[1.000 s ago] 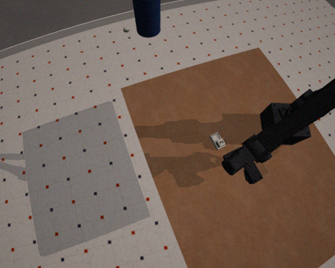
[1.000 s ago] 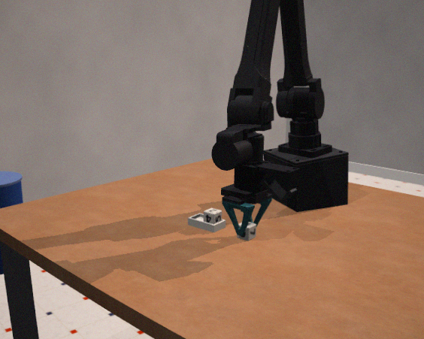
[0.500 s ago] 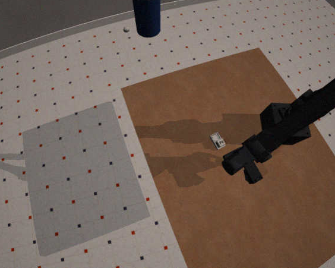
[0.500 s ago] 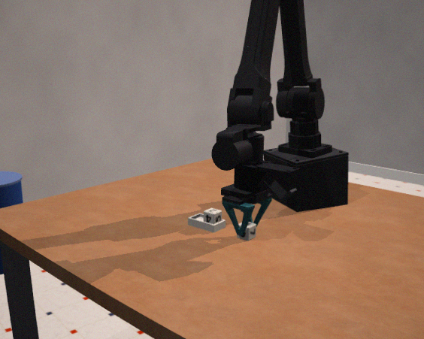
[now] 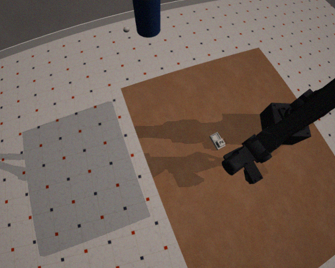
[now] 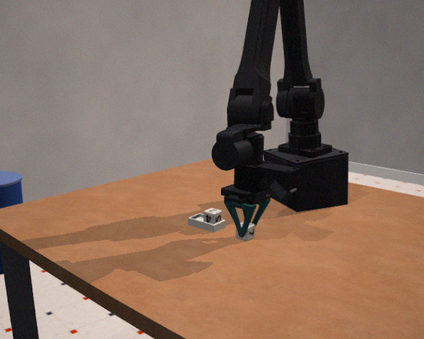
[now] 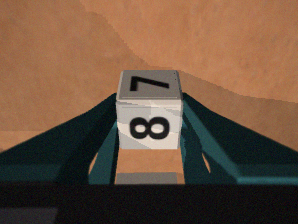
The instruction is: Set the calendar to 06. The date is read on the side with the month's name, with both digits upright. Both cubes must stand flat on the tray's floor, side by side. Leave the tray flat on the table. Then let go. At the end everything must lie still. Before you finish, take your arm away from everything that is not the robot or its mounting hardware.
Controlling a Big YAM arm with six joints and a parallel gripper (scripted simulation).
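The white digit cube lies 1 cm below my hand. Also, from my hand: white tray (11 cm to the right, 2 cm ahead, 1 cm below).
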